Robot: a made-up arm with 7 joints. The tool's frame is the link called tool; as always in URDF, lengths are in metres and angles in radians. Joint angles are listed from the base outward.
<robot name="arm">
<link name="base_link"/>
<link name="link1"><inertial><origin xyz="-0.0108 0.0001 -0.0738"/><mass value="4.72"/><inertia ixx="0.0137" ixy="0" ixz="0" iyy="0.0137" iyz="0.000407" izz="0.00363"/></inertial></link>
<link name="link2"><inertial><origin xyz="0.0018 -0.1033 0.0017"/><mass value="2.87"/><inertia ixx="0.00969" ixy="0" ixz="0" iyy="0.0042" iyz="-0.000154" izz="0.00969"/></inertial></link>
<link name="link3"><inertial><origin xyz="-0.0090 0.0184 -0.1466"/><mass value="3.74"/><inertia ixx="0.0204" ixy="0" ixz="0" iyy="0.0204" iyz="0.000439" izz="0.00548"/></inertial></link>
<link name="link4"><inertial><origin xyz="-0.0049 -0.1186 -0.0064"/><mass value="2.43"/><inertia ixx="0.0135" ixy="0" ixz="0" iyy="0.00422" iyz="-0.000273" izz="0.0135"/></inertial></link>
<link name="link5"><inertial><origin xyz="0.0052 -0.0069 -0.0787"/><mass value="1.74"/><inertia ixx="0.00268" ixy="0" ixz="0" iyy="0.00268" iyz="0" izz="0.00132"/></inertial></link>
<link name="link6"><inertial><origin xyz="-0.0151 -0.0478 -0.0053"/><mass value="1.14"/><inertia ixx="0.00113" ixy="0" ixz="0" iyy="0.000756" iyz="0" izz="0.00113"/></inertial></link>
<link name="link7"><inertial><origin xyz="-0.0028 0.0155 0.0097"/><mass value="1.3"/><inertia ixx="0.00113" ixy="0" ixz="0" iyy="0.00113" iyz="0" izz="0.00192"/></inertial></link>
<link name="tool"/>
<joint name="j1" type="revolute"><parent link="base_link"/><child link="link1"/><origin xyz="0 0 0.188" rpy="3.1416 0 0"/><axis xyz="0 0 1"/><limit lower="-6.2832" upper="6.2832"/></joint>
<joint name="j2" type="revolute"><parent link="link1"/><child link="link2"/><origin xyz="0 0.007 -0.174" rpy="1.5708 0 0"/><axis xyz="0 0 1"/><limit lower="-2.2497" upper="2.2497"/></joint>
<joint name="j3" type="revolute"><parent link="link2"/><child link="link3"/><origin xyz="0 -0.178 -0.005" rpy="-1.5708 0 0"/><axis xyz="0 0 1"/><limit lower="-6.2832" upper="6.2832"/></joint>
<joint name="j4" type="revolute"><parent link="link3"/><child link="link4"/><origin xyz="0 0.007 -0.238" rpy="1.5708 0 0"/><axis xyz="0 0 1"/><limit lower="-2.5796" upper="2.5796"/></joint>
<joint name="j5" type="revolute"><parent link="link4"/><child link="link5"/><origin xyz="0 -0.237 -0.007" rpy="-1.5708 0 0"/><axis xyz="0 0 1"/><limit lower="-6.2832" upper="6.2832"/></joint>
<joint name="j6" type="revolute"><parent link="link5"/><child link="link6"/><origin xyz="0 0 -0.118" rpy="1.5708 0 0"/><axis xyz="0 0 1"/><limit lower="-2.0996" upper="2.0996"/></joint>
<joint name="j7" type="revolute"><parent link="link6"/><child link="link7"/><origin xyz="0 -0.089 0" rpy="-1.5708 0 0"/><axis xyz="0 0 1"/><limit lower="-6.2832" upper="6.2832"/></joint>
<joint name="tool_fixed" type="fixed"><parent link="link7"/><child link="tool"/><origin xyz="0 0 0"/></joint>
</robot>
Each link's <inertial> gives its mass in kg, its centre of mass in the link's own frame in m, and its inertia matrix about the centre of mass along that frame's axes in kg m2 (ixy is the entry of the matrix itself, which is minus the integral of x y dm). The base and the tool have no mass. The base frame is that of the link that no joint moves.
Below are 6 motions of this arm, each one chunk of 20 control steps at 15 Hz.
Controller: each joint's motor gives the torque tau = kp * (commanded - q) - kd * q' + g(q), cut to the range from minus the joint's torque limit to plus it. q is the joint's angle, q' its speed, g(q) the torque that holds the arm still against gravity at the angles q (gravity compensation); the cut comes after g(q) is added. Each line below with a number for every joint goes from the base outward.
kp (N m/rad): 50 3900 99 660 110 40 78
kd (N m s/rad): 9.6 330 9.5 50 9.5 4.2 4.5
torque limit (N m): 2.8 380 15 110 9.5 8.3 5.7
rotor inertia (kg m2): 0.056 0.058 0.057 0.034 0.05 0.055 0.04
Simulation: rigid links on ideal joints. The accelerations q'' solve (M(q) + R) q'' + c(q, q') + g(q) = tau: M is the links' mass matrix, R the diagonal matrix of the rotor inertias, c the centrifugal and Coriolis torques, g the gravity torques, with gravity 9.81 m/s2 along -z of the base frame. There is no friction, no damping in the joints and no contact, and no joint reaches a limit. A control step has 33 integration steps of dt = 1/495 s. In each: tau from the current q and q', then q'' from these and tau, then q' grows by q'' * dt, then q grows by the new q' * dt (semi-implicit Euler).
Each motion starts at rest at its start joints. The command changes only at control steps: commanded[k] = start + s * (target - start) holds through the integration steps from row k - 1 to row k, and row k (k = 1, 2, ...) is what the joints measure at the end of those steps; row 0 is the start. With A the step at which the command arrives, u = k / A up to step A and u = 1 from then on. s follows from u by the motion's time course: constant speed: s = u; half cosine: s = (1 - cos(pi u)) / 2; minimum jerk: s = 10 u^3 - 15 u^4 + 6 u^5; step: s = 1 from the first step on.
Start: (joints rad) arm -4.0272 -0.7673 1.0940 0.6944 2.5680 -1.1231 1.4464
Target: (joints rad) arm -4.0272 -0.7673 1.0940 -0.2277 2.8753 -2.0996 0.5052
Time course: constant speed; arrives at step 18
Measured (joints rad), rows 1 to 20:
1: -4.0380 -0.7671 1.0938 0.6651 2.5774 -1.1472 1.4101
2: -4.0487 -0.7671 1.0935 0.6226 2.5910 -1.1863 1.3618
3: -4.0554 -0.7671 1.0935 0.5748 2.6064 -1.2330 1.3105
4: -4.0573 -0.7672 1.0937 0.5248 2.6227 -1.2835 1.2584
5: -4.0553 -0.7673 1.0940 0.4738 2.6394 -1.3360 1.2062
6: -4.0509 -0.7674 1.0942 0.4225 2.6563 -1.3894 1.1539
7: -4.0453 -0.7675 1.0943 0.3710 2.6733 -1.4434 1.1016
8: -4.0395 -0.7675 1.0943 0.3196 2.6903 -1.4976 1.0493
9: -4.0343 -0.7676 1.0943 0.2682 2.7073 -1.5518 0.9970
10: -4.0299 -0.7676 1.0942 0.2169 2.7244 -1.6062 0.9447
11: -4.0265 -0.7676 1.0941 0.1656 2.7415 -1.6606 0.8924
12: -4.0242 -0.7676 1.0941 0.1144 2.7585 -1.7149 0.8401
13: -4.0228 -0.7676 1.0940 0.0632 2.7756 -1.7693 0.7879
14: -4.0221 -0.7676 1.0939 0.0120 2.7928 -1.8236 0.7356
15: -4.0220 -0.7676 1.0938 -0.0392 2.8099 -1.8780 0.6833
16: -4.0223 -0.7676 1.0937 -0.0904 2.8270 -1.9323 0.6310
17: -4.0227 -0.7676 1.0936 -0.1416 2.8441 -1.9866 0.5787
18: -4.0232 -0.7676 1.0935 -0.1928 2.8612 -2.0409 0.5265
19: -4.0144 -0.7679 1.0934 -0.2146 2.8690 -2.0732 0.5106
20: -4.0053 -0.7677 1.0940 -0.2234 2.8724 -2.0881 0.5066

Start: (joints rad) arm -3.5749 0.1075 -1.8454 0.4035 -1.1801 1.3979 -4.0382
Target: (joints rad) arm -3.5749 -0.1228 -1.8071 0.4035 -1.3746 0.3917 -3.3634
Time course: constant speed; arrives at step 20
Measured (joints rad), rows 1 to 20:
1: -3.5722 0.1015 -1.8421 0.4033 -1.1852 1.3758 -4.0148
2: -3.5717 0.0922 -1.8409 0.4034 -1.1930 1.3389 -3.9836
3: -3.5723 0.0816 -1.8403 0.4035 -1.2018 1.2952 -3.9505
4: -3.5732 0.0704 -1.8395 0.4036 -1.2112 1.2480 -3.9169
5: -3.5740 0.0590 -1.8382 0.4036 -1.2207 1.1993 -3.8832
6: -3.5746 0.0476 -1.8366 0.4036 -1.2304 1.1497 -3.8495
7: -3.5749 0.0361 -1.8348 0.4037 -1.2401 1.0997 -3.8157
8: -3.5752 0.0246 -1.8329 0.4037 -1.2498 1.0496 -3.7820
9: -3.5753 0.0131 -1.8310 0.4037 -1.2595 0.9994 -3.7482
10: -3.5754 0.0015 -1.8291 0.4037 -1.2692 0.9491 -3.7145
11: -3.5755 -0.0100 -1.8272 0.4037 -1.2789 0.8988 -3.6807
12: -3.5756 -0.0215 -1.8253 0.4037 -1.2886 0.8486 -3.6470
13: -3.5756 -0.0330 -1.8233 0.4037 -1.2983 0.7983 -3.6133
14: -3.5756 -0.0445 -1.8214 0.4037 -1.3081 0.7480 -3.5795
15: -3.5756 -0.0560 -1.8195 0.4037 -1.3178 0.6977 -3.5458
16: -3.5756 -0.0675 -1.8176 0.4037 -1.3275 0.6474 -3.5120
17: -3.5756 -0.0791 -1.8157 0.4037 -1.3372 0.5971 -3.4783
18: -3.5756 -0.0906 -1.8138 0.4037 -1.3470 0.5468 -3.4445
19: -3.5756 -0.1021 -1.8118 0.4037 -1.3567 0.4965 -3.4108
20: -3.5756 -0.1136 -1.8099 0.4037 -1.3664 0.4462 -3.3770

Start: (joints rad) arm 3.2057 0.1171 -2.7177 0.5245 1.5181 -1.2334 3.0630
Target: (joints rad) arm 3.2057 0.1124 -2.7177 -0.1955 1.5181 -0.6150 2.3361
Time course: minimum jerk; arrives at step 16
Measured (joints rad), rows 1 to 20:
1: 3.2057 0.1171 -2.7177 0.5236 1.5181 -1.2328 3.0619
2: 3.2056 0.1170 -2.7177 0.5176 1.5183 -1.2287 3.0545
3: 3.2054 0.1168 -2.7177 0.5013 1.5185 -1.2172 3.0356
4: 3.2053 0.1165 -2.7178 0.4714 1.5186 -1.1951 3.0019
5: 3.2052 0.1163 -2.7179 0.4264 1.5186 -1.1609 2.9527
6: 3.2051 0.1160 -2.7180 0.3672 1.5184 -1.1145 2.8892
7: 3.2053 0.1157 -2.7181 0.2963 1.5182 -1.0577 2.8146
8: 3.2055 0.1154 -2.7182 0.2177 1.5178 -0.9933 2.7331
9: 3.2058 0.1151 -2.7182 0.1358 1.5175 -0.9249 2.6494
10: 3.2061 0.1148 -2.7183 0.0556 1.5172 -0.8567 2.5688
11: 3.2064 0.1146 -2.7183 -0.0179 1.5169 -0.7927 2.4962
12: 3.2065 0.1143 -2.7184 -0.0806 1.5167 -0.7367 2.4355
13: 3.2066 0.1141 -2.7185 -0.1296 1.5166 -0.6912 2.3896
14: 3.2065 0.1138 -2.7185 -0.1634 1.5166 -0.6579 2.3594
15: 3.2064 0.1135 -2.7185 -0.1827 1.5168 -0.6366 2.3436
16: 3.2062 0.1132 -2.7184 -0.1911 1.5171 -0.6252 2.3380
17: 3.2061 0.1129 -2.7181 -0.1940 1.5175 -0.6198 2.3365
18: 3.2060 0.1127 -2.7179 -0.1950 1.5178 -0.6172 2.3362
19: 3.2059 0.1125 -2.7178 -0.1953 1.5180 -0.6161 2.3361
20: 3.2058 0.1125 -2.7178 -0.1954 1.5180 -0.6155 2.3361

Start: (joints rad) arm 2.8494 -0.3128 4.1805 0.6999 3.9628 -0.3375 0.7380
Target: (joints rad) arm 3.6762 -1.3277 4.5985 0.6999 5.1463 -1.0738 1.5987
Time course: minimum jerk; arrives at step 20
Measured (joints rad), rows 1 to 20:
1: 2.8497 -0.3134 4.1810 0.6998 3.9636 -0.3379 0.7387
2: 2.8517 -0.3177 4.1838 0.6995 3.9687 -0.3404 0.7434
3: 2.8575 -0.3296 4.1903 0.6991 3.9828 -0.3478 0.7558
4: 2.8688 -0.3524 4.2008 0.6988 4.0095 -0.3625 0.7785
5: 2.8866 -0.3881 4.2157 0.6986 4.0511 -0.3861 0.8130
6: 2.9111 -0.4375 4.2347 0.6984 4.1085 -0.4193 0.8594
7: 2.9420 -0.5001 4.2580 0.6983 4.1812 -0.4619 0.9170
8: 2.9787 -0.5744 4.2851 0.6982 4.2672 -0.5130 0.9841
9: 3.0198 -0.6579 4.3159 0.6981 4.3640 -0.5712 1.0583
10: 3.0640 -0.7477 4.3495 0.6983 4.4682 -0.6345 1.1368
11: 3.1097 -0.8402 4.3845 0.6984 4.5758 -0.7003 1.2166
12: 3.1559 -0.9319 4.4192 0.6986 4.6827 -0.7662 1.2945
13: 3.2022 -1.0192 4.4523 0.6987 4.7849 -0.8294 1.3675
14: 3.2483 -1.0988 4.4825 0.6987 4.8781 -0.8877 1.4328
15: 3.2944 -1.1680 4.5090 0.6988 4.9591 -0.9392 1.4881
16: 3.3409 -1.2246 4.5313 0.6989 5.0254 -0.9822 1.5320
17: 3.3882 -1.2676 4.5491 0.6989 5.0757 -1.0158 1.5639
18: 3.4371 -1.2968 4.5627 0.6988 5.1102 -1.0399 1.5840
19: 3.4880 -1.3140 4.5726 0.6988 5.1305 -1.0552 1.5943
20: 3.5401 -1.3221 4.5802 0.6993 5.1399 -1.0634 1.5978

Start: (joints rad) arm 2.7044 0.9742 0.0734 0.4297 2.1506 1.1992 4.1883
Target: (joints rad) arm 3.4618 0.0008 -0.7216 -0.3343 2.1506 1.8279 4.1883
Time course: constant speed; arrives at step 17
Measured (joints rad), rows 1 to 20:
1: 2.7088 0.9452 0.0417 0.4094 2.1471 1.2090 4.1875
2: 2.7157 0.8987 0.0062 0.3689 2.1485 1.2350 4.1879
3: 2.7263 0.8452 -0.0325 0.3232 2.1506 1.2681 4.1883
4: 2.7415 0.7894 -0.0746 0.2772 2.1519 1.3037 4.1885
5: 2.7626 0.7327 -0.1188 0.2318 2.1527 1.3399 4.1886
6: 2.7912 0.6757 -0.1641 0.1867 2.1529 1.3764 4.1886
7: 2.8301 0.6186 -0.2099 0.1420 2.1529 1.4130 4.1886
8: 2.8827 0.5615 -0.2560 0.0974 2.1527 1.4496 4.1885
9: 2.9491 0.5044 -0.3017 0.0526 2.1523 1.4865 4.1884
10: 3.0225 0.4472 -0.3475 0.0074 2.1520 1.5238 4.1884
11: 3.0966 0.3899 -0.3937 -0.0379 2.1519 1.5611 4.1884
12: 3.1669 0.3326 -0.4402 -0.0833 2.1520 1.5982 4.1884
13: 3.2262 0.2752 -0.4866 -0.1287 2.1524 1.6354 4.1885
14: 3.2712 0.2178 -0.5327 -0.1736 2.1526 1.6724 4.1885
15: 3.3091 0.1607 -0.5795 -0.2180 2.1524 1.7096 4.1885
16: 3.3456 0.1035 -0.6268 -0.2626 2.1522 1.7467 4.1885
17: 3.3812 0.0463 -0.6738 -0.3076 2.1522 1.7837 4.1885
18: 3.4450 0.0188 -0.6875 -0.3300 2.1555 1.8050 4.1891
19: 3.4863 0.0072 -0.6951 -0.3358 2.1557 1.8161 4.1890
20: 3.4889 0.0028 -0.7025 -0.3364 2.1545 1.8220 4.1887

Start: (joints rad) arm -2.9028 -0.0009 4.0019 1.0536 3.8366 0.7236 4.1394
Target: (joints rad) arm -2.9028 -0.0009 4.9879 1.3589 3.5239 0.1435 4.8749
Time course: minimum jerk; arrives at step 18
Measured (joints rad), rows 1 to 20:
1: -2.9031 -0.0009 4.0024 1.0539 3.8363 0.7233 4.1402
2: -2.9047 -0.0009 4.0063 1.0557 3.8346 0.7209 4.1456
3: -2.9085 -0.0011 4.0179 1.0607 3.8299 0.7137 4.1596
4: -2.9141 -0.0012 4.0415 1.0702 3.8209 0.6992 4.1851
5: -2.9205 -0.0014 4.0803 1.0848 3.8070 0.6757 4.2230
6: -2.9272 -0.0016 4.1358 1.1045 3.7880 0.6425 4.2732
7: -2.9333 -0.0017 4.2073 1.1287 3.7643 0.6001 4.3341
8: -2.9376 -0.0018 4.2922 1.1567 3.7367 0.5500 4.4032
9: -2.9387 -0.0017 4.3870 1.1870 3.7065 0.4942 4.4772
10: -2.9358 -0.0016 4.4875 1.2183 3.6750 0.4355 4.5527
11: -2.9297 -0.0014 4.5897 1.2489 3.6437 0.3767 4.6260
12: -2.9209 -0.0010 4.6885 1.2774 3.6142 0.3206 4.6935
13: -2.9099 -0.0007 4.7789 1.3025 3.5879 0.2700 4.7522
14: -2.8977 -0.0003 4.8566 1.3232 3.5658 0.2270 4.7997
15: -2.8855 -0.0001 4.9184 1.3389 3.5487 0.1931 4.8348
16: -2.8743 0.0001 4.9626 1.3494 3.5368 0.1690 4.8574
17: -2.8659 0.0001 4.9896 1.3553 3.5297 0.1540 4.8691
18: -2.8621 0.0000 5.0020 1.3578 3.5263 0.1465 4.8732
19: -2.8635 -0.0001 5.0043 1.3586 3.5248 0.1436 4.8743
20: -2.8693 -0.0004 5.0010 1.3588 3.5242 0.1429 4.8747

